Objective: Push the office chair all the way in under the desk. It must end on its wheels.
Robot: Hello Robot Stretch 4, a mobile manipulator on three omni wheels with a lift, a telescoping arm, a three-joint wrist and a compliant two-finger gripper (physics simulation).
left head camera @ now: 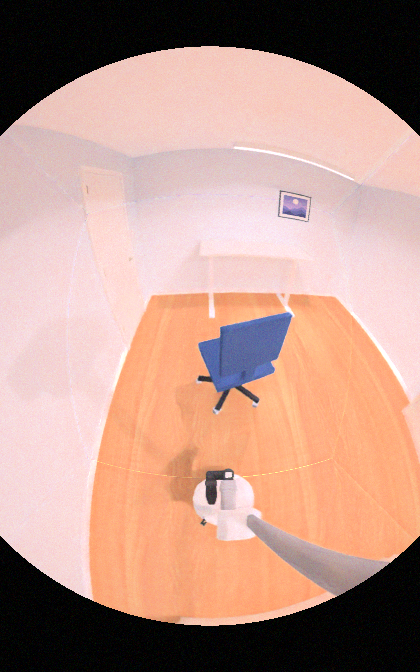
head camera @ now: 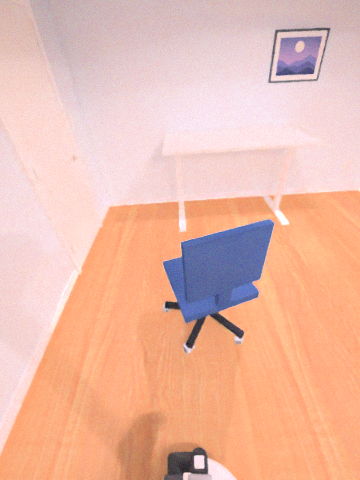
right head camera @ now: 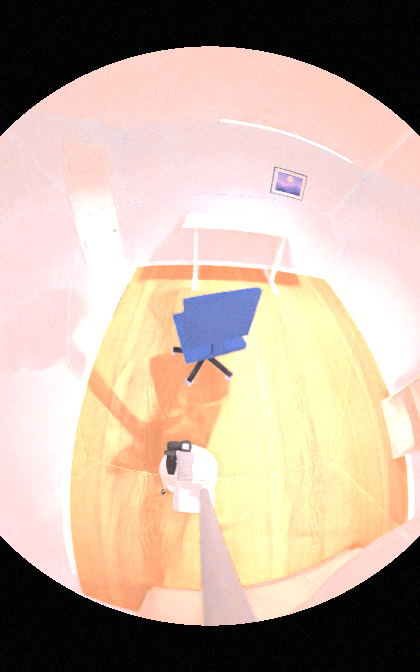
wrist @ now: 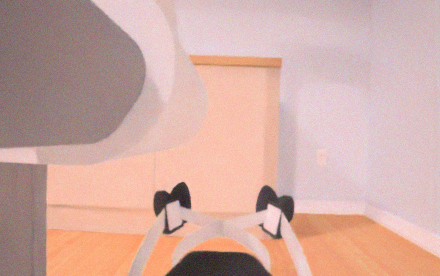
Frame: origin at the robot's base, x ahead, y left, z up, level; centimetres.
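Where they show: gripper, fingertip midpoint: [left head camera: 211, 526] [wrist: 223, 200].
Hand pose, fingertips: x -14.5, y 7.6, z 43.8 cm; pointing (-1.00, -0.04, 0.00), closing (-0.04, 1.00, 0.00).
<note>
After its pixels a point has its place.
The blue office chair [head camera: 227, 262] {x 82.8, y -16.6, z 78.8 cm} [left head camera: 255, 345] {x 82.9, y -16.8, z 78.0 cm} [right head camera: 220, 320] stands upright on its black, star-shaped base with light casters. Its backrest is toward me and slightly turned, and its seat points toward the desk side. The white desk [head camera: 235, 142] {x 235.5, y -46.9, z 92.3 cm} [left head camera: 245, 250] {x 232.2, y -31.8, z 92.3 cm} [right head camera: 225, 222] stands against the far wall beyond the chair, with a stretch of floor between them. The chair is outside the desk's legs. My gripper [wrist: 223, 200] {x -14.5, y 7.6, z 43.8 cm} is open, with its two dark fingertips wide apart and nothing between them. It is well away from the chair, which does not show in the wrist view.
A door [left head camera: 112, 250] {x 189.4, y 116.7, z 113.2 cm} [right head camera: 95, 210] is in the left part of the room, near the far corner. A framed picture [head camera: 299, 55] {x 299.0, y -119.4, z 160.0 cm} hangs above the desk's right side. A pale cabinet with a wooden top edge [wrist: 235, 61] {x -119.7, y 6.7, z 85.8 cm} stands beyond my gripper. The left wall runs alongside the floor.
</note>
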